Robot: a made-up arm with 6 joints. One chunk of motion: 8 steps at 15 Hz.
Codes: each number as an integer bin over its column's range. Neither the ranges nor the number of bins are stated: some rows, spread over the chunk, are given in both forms.
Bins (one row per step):
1: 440 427 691 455 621 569
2: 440 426 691 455 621 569
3: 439 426 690 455 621 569
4: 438 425 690 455 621 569
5: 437 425 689 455 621 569
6: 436 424 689 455 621 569
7: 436 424 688 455 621 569
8: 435 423 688 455 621 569
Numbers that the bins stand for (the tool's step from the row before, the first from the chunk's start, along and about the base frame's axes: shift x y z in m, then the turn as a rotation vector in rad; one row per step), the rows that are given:
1: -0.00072 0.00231 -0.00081 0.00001 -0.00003 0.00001
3: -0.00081 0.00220 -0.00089 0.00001 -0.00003 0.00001
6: -0.00110 0.00199 -0.00096 0.00001 -0.00003 0.00001
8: -0.00120 0.00188 -0.00104 0.00001 -0.00003 0.00001
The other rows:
2: -0.00072 0.00220 -0.00081 0.00001 -0.00003 0.00001
4: -0.00091 0.00210 -0.00089 0.00001 -0.00003 0.00001
5: -0.00101 0.00210 -0.00096 0.00001 -0.00003 0.00001
7: -0.00110 0.00199 -0.00104 0.00001 -0.00003 0.00001

